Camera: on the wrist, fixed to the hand. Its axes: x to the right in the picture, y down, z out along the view.
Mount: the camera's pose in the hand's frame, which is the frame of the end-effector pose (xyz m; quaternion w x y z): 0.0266 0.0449 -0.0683 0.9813 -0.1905 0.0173 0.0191
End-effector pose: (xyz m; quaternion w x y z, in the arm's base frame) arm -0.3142 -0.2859 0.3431 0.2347 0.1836 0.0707 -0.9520
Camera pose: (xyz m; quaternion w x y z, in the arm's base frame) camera -0.2932 -0.3215 0.2677 0.2822 0.1533 0.2513 -0.9131
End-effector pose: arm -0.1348 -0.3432 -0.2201 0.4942 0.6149 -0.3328 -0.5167
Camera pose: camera -0.0579 -0.3627 -0.1871 0.6177 0.5118 -0.2313 -0.5504
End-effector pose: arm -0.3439 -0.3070 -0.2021 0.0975 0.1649 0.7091 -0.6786
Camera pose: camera -0.3463 -0.2353 -0.2494 0.1278 0.1685 0.8237 -0.5261
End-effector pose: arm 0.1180 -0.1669 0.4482 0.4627 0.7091 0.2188 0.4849
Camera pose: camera 0.0625 -0.1378 0.5070 0.5761 0.6035 0.1168 0.5387
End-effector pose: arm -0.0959 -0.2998 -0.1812 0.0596 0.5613 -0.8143 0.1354
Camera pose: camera -0.1511 -0.2891 -0.1162 0.1769 0.5216 -0.8346 -0.0114
